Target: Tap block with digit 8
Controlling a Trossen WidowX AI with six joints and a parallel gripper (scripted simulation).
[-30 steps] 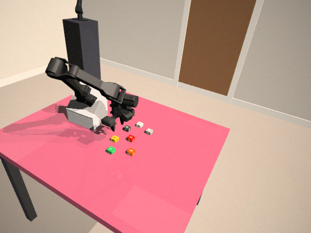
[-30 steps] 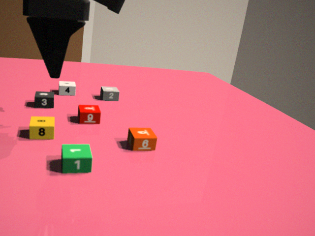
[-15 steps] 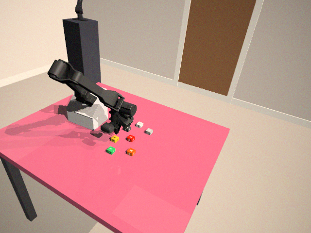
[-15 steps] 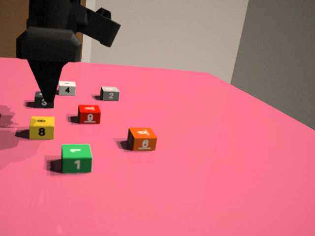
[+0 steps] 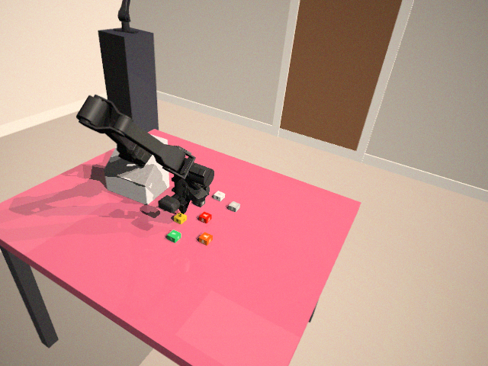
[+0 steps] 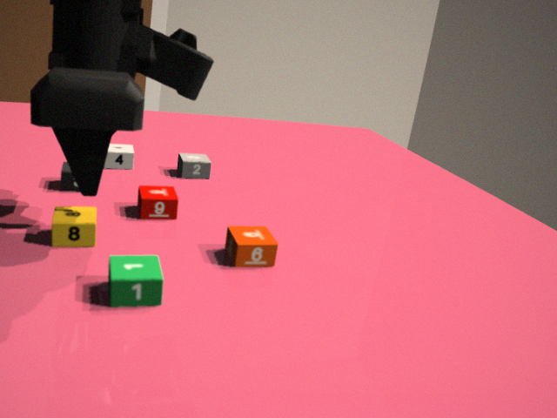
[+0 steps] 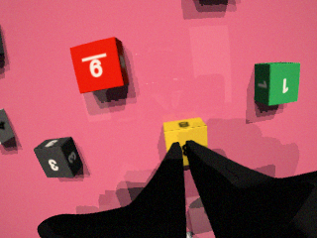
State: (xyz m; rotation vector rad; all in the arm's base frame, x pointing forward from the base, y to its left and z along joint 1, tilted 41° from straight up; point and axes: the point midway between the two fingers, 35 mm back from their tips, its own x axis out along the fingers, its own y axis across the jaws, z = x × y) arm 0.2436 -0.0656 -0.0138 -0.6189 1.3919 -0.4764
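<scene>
Now: the red block 60 mm ahead of my gripper tip, 50 mm to the left of it and 20 mm below it. Round my gripper tip: orange block 120 mm ahead, 30 mm to the right, 20 mm below; then dark block 20 mm behind, 110 mm to the left, 20 mm below; then green block 40 mm ahead, 90 mm to the right, 20 mm below.
</scene>
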